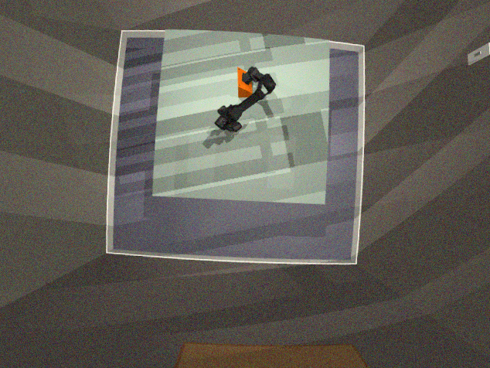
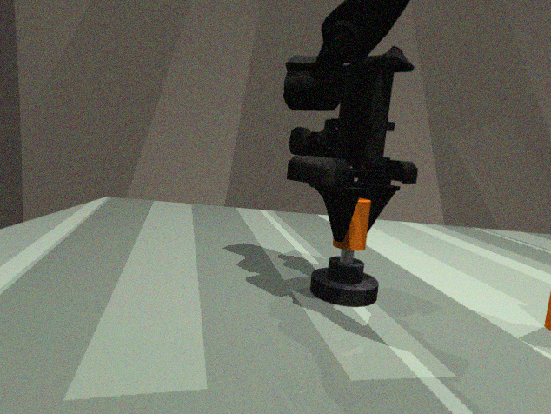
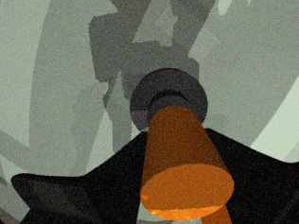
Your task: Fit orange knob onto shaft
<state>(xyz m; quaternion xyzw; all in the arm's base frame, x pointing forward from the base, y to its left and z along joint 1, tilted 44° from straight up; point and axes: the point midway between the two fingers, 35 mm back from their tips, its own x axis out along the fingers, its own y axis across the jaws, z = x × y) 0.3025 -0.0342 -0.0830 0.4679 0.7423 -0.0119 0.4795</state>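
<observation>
My gripper tip is now 30 mm below the orange knob. The rest, counted from my gripper tip: round pedestal: 40 mm below.
</observation>
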